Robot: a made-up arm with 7 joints. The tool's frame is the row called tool.
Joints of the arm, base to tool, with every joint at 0 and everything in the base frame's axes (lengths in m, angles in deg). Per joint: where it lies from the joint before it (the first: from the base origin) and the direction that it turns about. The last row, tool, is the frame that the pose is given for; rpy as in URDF.
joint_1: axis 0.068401 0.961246 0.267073 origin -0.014 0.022 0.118
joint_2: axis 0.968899 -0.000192 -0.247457 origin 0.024 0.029 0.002
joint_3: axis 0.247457 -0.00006 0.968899 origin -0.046 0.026 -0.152
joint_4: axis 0.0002 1 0.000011 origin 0.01 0.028 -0.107
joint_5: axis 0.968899 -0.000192 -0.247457 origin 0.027 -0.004 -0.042
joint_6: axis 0.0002 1 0.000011 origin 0.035 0.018 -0.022
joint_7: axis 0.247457 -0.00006 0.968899 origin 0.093 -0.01 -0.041
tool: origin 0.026 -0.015 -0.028 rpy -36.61 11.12 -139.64
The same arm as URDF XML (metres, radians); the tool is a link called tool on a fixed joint. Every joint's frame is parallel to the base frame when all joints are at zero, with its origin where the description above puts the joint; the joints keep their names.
<robot name="arm">
<joint name="joint_1" type="continuous"><parent link="base_link"/><child link="link1"/><origin xyz="-0.0140 0.0220 0.1180"/><axis xyz="0.068403 0.961235 0.26711"/></joint>
<joint name="joint_2" type="continuous"><parent link="link1"/><child link="link2"/><origin xyz="0.0240 0.0290 0.0020"/><axis xyz="0.968889 -0.0002 -0.247497"/></joint>
<joint name="joint_3" type="continuous"><parent link="link2"/><child link="link3"/><origin xyz="-0.0460 0.0260 -0.1520"/><axis xyz="0.247497 -0.0001 0.968889"/></joint>
<joint name="joint_4" type="continuous"><parent link="link3"/><child link="link4"/><origin xyz="0.0100 0.0280 -0.1070"/><axis xyz="0.0002 1 0"/></joint>
<joint name="joint_5" type="continuous"><parent link="link4"/><child link="link5"/><origin xyz="0.0270 -0.0040 -0.0420"/><axis xyz="0.968889 -0.0002 -0.247497"/></joint>
<joint name="joint_6" type="continuous"><parent link="link5"/><child link="link6"/><origin xyz="0.0350 0.0180 -0.0220"/><axis xyz="0.0002 1 0"/></joint>
<joint name="joint_7" type="continuous"><parent link="link6"/><child link="link7"/><origin xyz="0.0930 -0.0100 -0.0410"/><axis xyz="0.247497 -0.0001 0.968889"/></joint>
<joint name="tool_fixed" type="fixed"><parent link="link7"/><child link="tool"/><origin xyz="0.0260 -0.0150 -0.0280" rpy="-0.6390 0.1941 -2.4372"/></joint>
<link name="base_link"/>
<link name="link1"/>
<link name="link2"/>
<link name="link3"/>
<link name="link4"/>
<link name="link5"/>
<link name="link6"/>
<link name="link7"/>
<link name="tool"/>
</robot>

